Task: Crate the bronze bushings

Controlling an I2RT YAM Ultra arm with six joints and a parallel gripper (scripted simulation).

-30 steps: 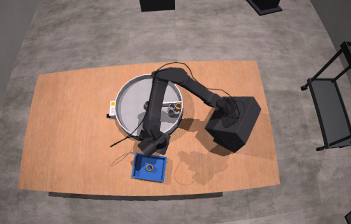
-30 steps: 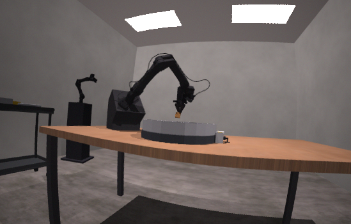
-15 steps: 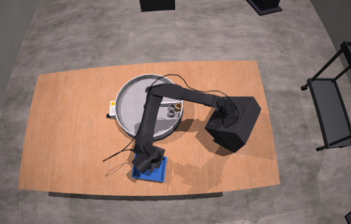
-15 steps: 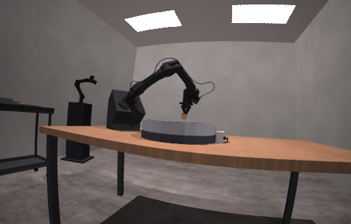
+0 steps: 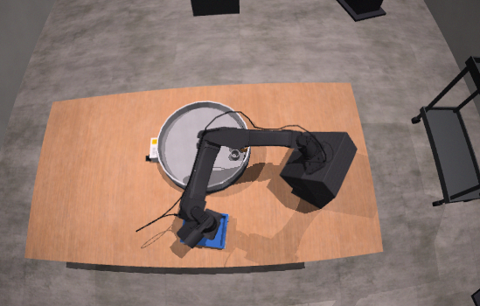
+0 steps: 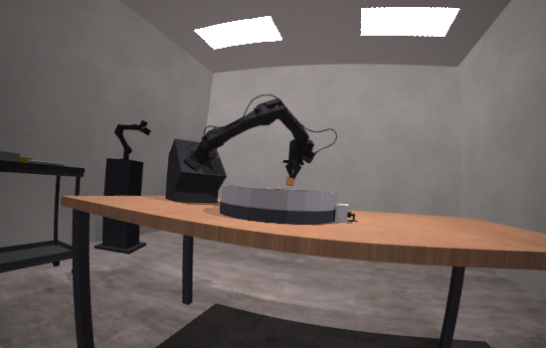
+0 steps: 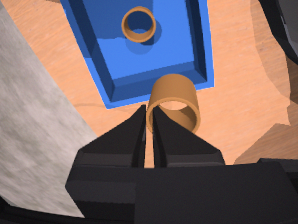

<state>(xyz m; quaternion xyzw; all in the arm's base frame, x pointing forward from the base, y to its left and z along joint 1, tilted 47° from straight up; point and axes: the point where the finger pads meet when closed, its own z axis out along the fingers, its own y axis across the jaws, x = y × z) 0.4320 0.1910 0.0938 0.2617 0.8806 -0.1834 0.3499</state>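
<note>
Right now my hand is 4 cm short of the blue crate, 2 cm to the left of it and 13 cm above it. Also, from my hand: round grey turntable: 9 cm behind, 38 cm to the right, 10 cm below.
</note>
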